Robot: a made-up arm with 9 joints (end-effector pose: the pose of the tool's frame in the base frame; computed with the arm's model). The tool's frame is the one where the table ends.
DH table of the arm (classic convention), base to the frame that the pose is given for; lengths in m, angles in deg. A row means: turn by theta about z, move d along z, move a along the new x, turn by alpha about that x. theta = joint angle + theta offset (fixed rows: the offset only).
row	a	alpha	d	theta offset
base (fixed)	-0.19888	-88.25	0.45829	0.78
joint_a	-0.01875	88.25	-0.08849	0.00
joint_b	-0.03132	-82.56	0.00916	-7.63
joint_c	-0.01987	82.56	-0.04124	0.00
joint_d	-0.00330	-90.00	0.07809	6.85
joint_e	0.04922	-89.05	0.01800	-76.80
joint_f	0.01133	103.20	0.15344	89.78
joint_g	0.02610	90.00	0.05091	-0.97
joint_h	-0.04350	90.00	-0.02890	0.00
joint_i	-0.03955	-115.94	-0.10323	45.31
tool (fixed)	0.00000	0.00	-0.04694	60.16
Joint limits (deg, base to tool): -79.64..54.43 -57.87..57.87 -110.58..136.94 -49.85..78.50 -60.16..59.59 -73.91..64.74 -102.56..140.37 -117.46..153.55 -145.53..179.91
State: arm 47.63 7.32 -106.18 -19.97 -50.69 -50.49 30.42 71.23 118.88
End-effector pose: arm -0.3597 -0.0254 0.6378 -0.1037 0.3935 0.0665 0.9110
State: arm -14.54 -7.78 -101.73 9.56 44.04 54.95 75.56 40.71 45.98
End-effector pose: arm -0.3853 -0.0873 0.5817 -0.3869 0.8485 0.3554 0.0645
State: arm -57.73 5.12 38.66 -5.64 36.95 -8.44 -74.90 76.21 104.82
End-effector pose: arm -0.0461 -0.0943 0.5056 0.6950 0.4895 0.1151 0.5139
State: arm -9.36 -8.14 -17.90 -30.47 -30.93 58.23 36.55 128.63 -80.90
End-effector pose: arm -0.1647 -0.1776 0.6703 -0.6077 -0.6442 -0.1141 0.4502
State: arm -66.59 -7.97 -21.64 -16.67 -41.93 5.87 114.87 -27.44 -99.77
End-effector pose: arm -0.5227 -0.0631 0.3729 -0.2508 -0.3728 0.7884 0.4202
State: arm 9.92 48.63 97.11 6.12 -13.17 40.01 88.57 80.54 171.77
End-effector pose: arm -0.1667 -0.0544 0.3770 -0.5328 -0.2575 -0.7333 0.3349
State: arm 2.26 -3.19 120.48 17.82 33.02 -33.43 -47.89 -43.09 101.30
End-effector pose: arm -0.1974 -0.0274 0.2900 -0.9500 -0.1009 0.0184 0.2949
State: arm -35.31 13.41 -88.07 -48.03 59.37 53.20 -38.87 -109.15 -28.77
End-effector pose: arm -0.1378 -0.2307 0.3483 -0.7606 -0.4254 0.3017 0.3865
